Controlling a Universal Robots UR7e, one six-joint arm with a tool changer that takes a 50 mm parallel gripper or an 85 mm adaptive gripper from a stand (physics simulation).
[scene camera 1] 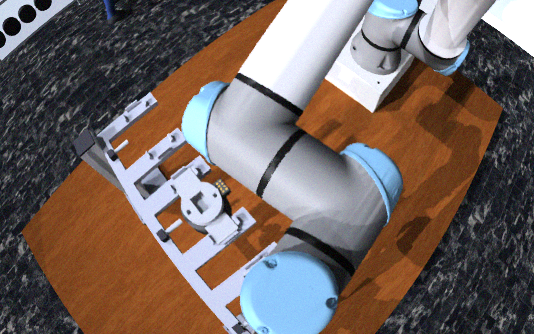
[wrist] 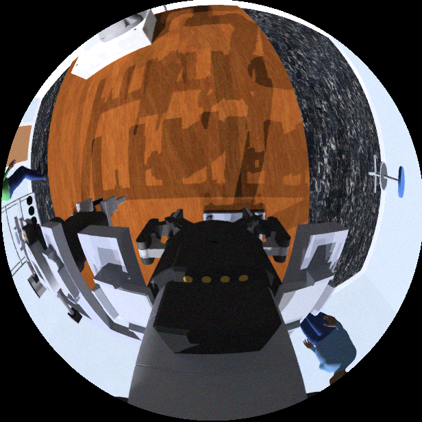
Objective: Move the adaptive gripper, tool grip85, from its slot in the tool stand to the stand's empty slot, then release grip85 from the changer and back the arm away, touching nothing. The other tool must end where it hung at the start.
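Observation:
Tool stand (scene camera 1: 149, 193) and (wrist: 109, 251) in sight. Adaptive gripper grip85 (wrist: 213, 250) seen.

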